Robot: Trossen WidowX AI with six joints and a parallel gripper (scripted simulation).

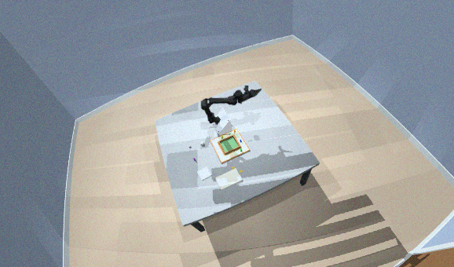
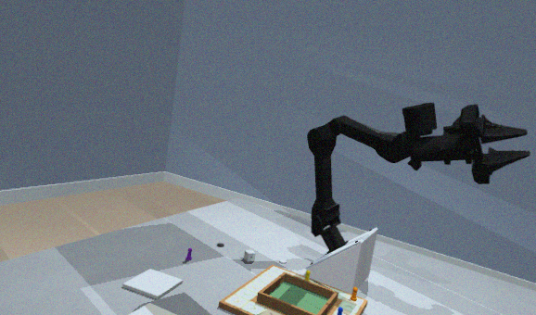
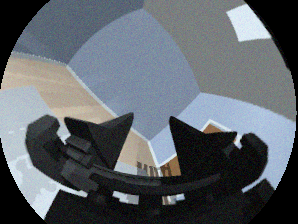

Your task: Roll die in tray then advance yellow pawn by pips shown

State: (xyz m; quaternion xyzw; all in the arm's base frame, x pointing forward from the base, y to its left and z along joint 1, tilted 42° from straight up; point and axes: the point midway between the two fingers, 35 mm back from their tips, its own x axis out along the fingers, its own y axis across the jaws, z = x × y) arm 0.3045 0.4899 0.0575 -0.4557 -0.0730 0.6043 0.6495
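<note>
Now: gripper tip 150 mm past the white die, 600 mm to the left of it and 470 mm above it. The rest, counted from my gripper tip: green pawn: 130 mm ahead, 330 mm to the right, 460 mm below; then blue pawn: 40 mm ahead, 280 mm to the right, 460 mm below; then orange pawn: 90 mm behind, 270 mm to the right, 460 mm below.
</note>
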